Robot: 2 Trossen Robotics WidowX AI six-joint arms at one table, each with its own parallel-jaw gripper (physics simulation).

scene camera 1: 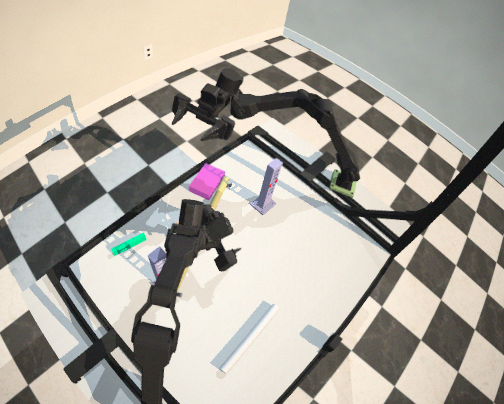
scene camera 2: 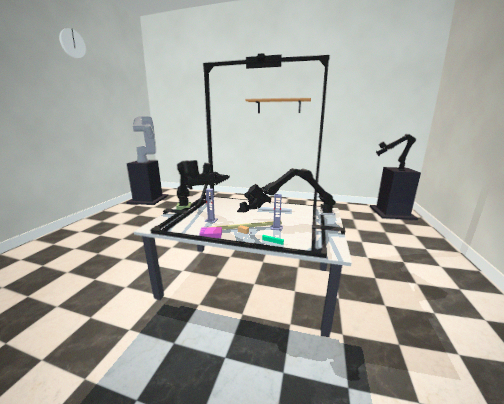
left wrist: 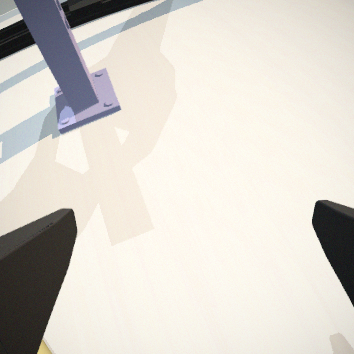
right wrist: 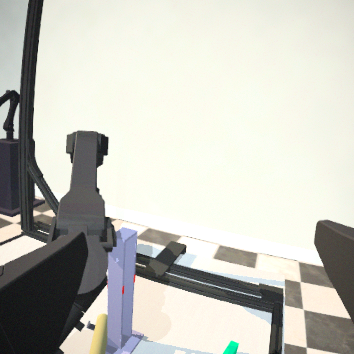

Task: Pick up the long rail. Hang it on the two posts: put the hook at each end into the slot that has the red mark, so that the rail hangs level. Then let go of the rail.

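Frame: origin at the left arm's base, x ahead, y left, z up, level; metres.
Seen in the pictures: left gripper, fingertip midpoint: (scene camera 1: 233, 235) (scene camera 2: 241, 210) (left wrist: 197, 217); right gripper, fingertip midpoint: (scene camera 1: 186, 131) (scene camera 2: 229, 176) (right wrist: 201, 238); left arm's base, link origin: (scene camera 2: 327, 211); right arm's base, link origin: (scene camera 1: 344, 182) (scene camera 2: 183, 204).
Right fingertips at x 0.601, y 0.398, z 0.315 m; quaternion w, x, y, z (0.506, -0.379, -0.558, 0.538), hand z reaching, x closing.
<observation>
Pixels of each thing's top centre, then the offset from my right fingertips to it.
- long yellow rail, top centre: (scene camera 1: 202, 230) (scene camera 2: 243, 222) dx -0.054, dy -0.109, dz -0.311 m
- magenta block, top centre: (scene camera 1: 207, 178) (scene camera 2: 210, 230) dx +0.115, dy +0.015, dz -0.313 m
- orange block, top centre: (scene camera 2: 243, 227) dx -0.062, dy -0.053, dz -0.313 m
- green bar, top centre: (scene camera 1: 128, 242) (scene camera 2: 272, 237) dx -0.241, dy +0.042, dz -0.318 m
- white bar, top centre: (scene camera 1: 250, 337) (scene camera 2: 274, 207) dx -0.229, dy -0.427, dz -0.317 m
The long yellow rail (scene camera 1: 218, 198) (scene camera 2: 257, 225) (right wrist: 99, 334) lies on the table, partly hidden behind the left arm in scene camera 1. A small hook shows near its upper end. One lilac post (scene camera 1: 269, 187) (scene camera 2: 210, 205) (left wrist: 57, 55) stands upright with red marks. The other lilac post (scene camera 1: 156, 260) (scene camera 2: 277, 212) (right wrist: 121, 295) also stands upright, partly hidden by the left arm in scene camera 1. My left gripper (scene camera 1: 232, 240) (scene camera 2: 243, 206) (left wrist: 197, 217) is open and empty above the table. My right gripper (scene camera 1: 190, 130) (scene camera 2: 228, 177) (right wrist: 201, 238) is open and empty, raised high near the table edge.
A magenta block (scene camera 1: 207, 181) (scene camera 2: 211, 232) lies by the rail's upper end in scene camera 1. An orange block (scene camera 2: 243, 229) lies near the rail. A green bar (scene camera 1: 129, 243) (scene camera 2: 273, 240) and a white bar (scene camera 1: 248, 338) lie on the table. A black frame surrounds the work area.
</observation>
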